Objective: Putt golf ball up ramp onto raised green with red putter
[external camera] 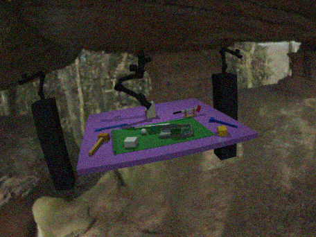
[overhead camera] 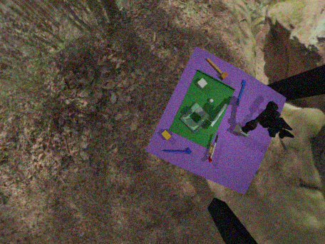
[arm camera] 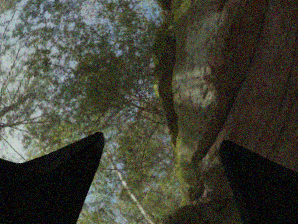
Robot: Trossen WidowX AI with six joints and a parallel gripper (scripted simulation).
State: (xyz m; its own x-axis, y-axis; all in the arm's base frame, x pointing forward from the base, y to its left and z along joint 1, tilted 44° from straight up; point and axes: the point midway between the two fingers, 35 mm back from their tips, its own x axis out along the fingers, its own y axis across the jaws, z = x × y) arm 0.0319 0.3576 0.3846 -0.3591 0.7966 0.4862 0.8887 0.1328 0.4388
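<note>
My gripper tip is now 270 mm short of the white strip, 30 mm to the left of it and 650 mm above it. The rest, counted from my gripper tip: white golf ball 430 mm ahead, 120 mm to the right, 630 mm below; then yellow block 690 mm ahead, 420 mm to the left, 630 mm below.
</note>
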